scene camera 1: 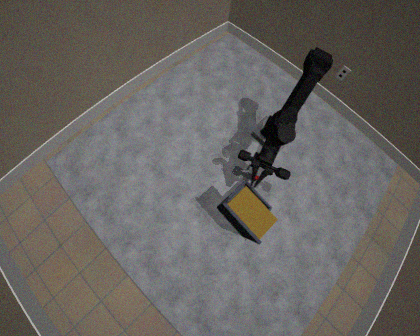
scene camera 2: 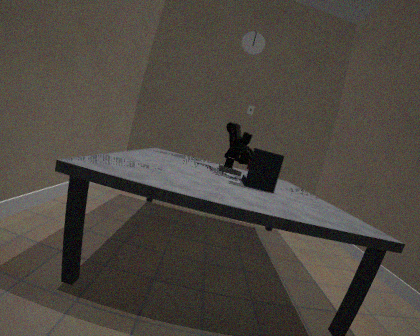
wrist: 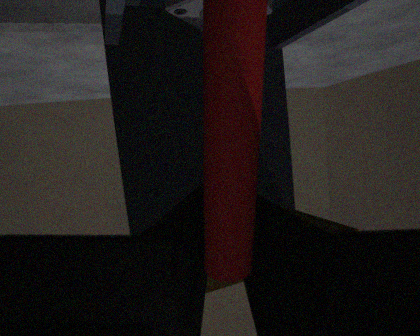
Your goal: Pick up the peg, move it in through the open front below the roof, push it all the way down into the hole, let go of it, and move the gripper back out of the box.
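Where they show: gripper, between the fingertips: [scene camera 1: 252, 186] [wrist: 220, 194]; arm's base, origin of its link: [scene camera 1: 268, 133] [scene camera 2: 228, 167].
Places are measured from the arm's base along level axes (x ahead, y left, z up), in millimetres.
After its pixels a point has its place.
Note:
The red peg [scene camera 1: 256, 177] @(x 247, y 123, z 121 mm) [wrist: 231, 150] @(x 231, y 121, z 87 mm) is upright between the fingers of my gripper [scene camera 1: 254, 184] @(x 274, y 139, z 107 mm) [wrist: 220, 194] @(x 274, y 139, z 107 mm), which is shut on it. The gripper is at the open front of the dark box, whose yellow roof [scene camera 1: 252, 212] @(x 350, y 195, z 169 mm) shows from above. In scene camera 2 the box [scene camera 2: 265, 170] @(x 399, y 204, z 73 mm) hides the fingers and the peg. In the wrist view one end of the peg shows low in the picture and the other runs out of the top edge. Beside it there, a pale grey block [wrist: 192, 14] @(x 338, y 166, z 5 mm) with a dark round hole [wrist: 180, 11] @(x 336, y 157, z 5 mm) shows, partly behind the peg.
The box's dark inner wall [wrist: 155, 115] @(x 394, y 150, z 61 mm) stands beyond the peg. The box stands on the grey table [scene camera 1: 150, 150] @(x 494, y -264, z -33 mm) [scene camera 2: 165, 182] @(x 793, y -173, z -33 mm). The black arm [scene camera 1: 300, 95] @(x -3, y 5, z 261 mm) [scene camera 2: 233, 134] @(x -73, y -25, z 240 mm) reaches in from behind the gripper.

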